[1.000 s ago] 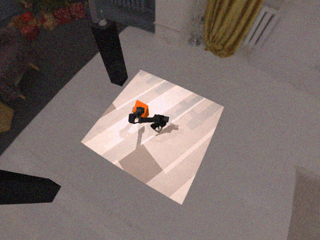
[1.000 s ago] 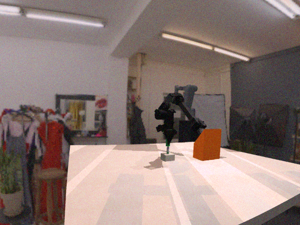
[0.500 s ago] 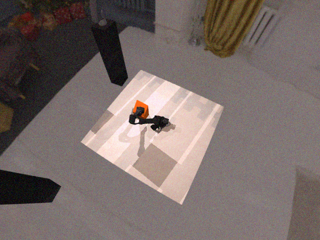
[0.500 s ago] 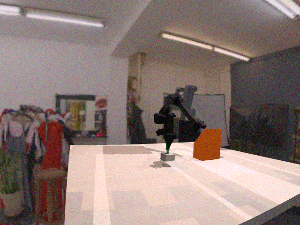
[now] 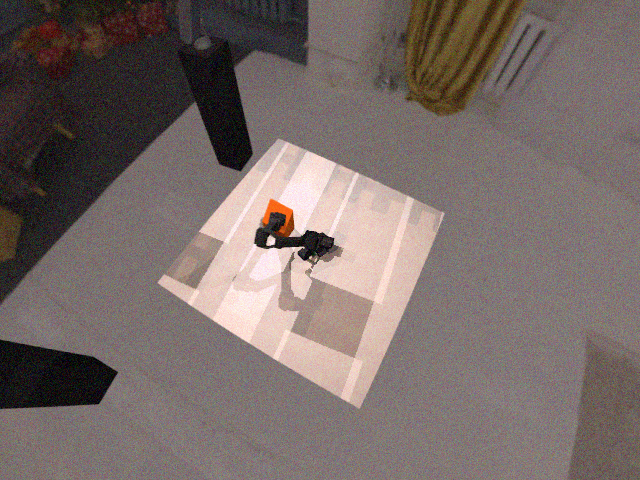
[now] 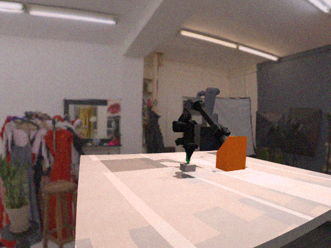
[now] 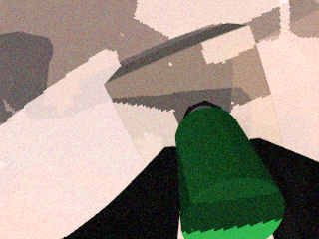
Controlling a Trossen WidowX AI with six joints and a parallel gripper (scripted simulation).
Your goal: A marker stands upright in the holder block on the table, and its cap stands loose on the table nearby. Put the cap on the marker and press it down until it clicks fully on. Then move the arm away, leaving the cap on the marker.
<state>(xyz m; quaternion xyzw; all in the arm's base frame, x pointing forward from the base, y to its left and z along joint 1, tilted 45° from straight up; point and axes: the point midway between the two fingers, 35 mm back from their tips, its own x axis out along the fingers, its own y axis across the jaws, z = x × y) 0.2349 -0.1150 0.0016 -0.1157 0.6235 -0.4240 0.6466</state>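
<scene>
The green cap is 1 cm above my gripper tip. From my gripper tip the other things lie so: grey holder block (5 cm below).
</scene>
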